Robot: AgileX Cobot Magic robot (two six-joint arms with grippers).
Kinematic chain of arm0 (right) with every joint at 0, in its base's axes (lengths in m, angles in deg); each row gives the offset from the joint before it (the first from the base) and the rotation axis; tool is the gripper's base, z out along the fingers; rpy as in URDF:
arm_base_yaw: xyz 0 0 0.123 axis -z
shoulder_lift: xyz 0 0 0 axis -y
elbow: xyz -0.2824 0 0.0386 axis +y
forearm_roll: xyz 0.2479 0 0.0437 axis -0.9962 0 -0.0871
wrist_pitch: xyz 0 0 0 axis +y
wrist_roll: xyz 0.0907 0 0.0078 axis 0.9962 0 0.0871
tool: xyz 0 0 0 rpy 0 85 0
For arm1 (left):
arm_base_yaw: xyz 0 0 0.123 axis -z
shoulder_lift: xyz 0 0 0 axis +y
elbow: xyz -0.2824 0 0.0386 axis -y
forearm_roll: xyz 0.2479 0 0.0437 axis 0.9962 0 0.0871
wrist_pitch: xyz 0 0 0 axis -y
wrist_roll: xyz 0.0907 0 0.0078 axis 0.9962 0 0.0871
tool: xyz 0 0 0 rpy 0 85 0
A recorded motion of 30 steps. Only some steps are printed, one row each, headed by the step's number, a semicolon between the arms.
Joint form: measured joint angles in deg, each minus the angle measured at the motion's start. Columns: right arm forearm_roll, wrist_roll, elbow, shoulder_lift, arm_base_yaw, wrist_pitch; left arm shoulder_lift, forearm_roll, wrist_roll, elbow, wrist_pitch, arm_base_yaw.
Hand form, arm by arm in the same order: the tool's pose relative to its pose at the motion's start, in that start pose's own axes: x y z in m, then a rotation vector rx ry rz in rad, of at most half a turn. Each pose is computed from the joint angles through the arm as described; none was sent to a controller.
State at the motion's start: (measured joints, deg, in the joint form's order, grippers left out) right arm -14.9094 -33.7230 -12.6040 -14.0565 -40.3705 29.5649; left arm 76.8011 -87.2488 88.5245 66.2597 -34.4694 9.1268
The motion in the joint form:
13: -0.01 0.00 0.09 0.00 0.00 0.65; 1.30 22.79 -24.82 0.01 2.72 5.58
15: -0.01 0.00 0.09 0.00 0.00 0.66; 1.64 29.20 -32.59 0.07 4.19 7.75
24: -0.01 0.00 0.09 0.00 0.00 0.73; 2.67 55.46 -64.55 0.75 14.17 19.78
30: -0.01 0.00 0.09 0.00 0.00 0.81; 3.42 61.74 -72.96 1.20 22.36 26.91
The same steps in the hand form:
13: 0.0013 0.0007 0.0002 -0.0069 0.0108 0.0004; 0.0244 -0.0161 0.0152 -0.0014 0.2265 -0.0887
15: 0.0013 0.0007 0.0002 -0.0070 0.0110 0.0004; 0.0294 -0.0221 0.0198 -0.0183 0.2737 -0.1156
24: 0.0014 0.0008 0.0002 -0.0077 0.0120 0.0004; 0.0339 -0.0606 0.0407 -0.0927 0.3118 -0.1655
30: 0.0015 0.0009 0.0002 -0.0085 0.0132 0.0004; 0.0264 -0.0908 0.0527 -0.0643 0.2126 -0.1622

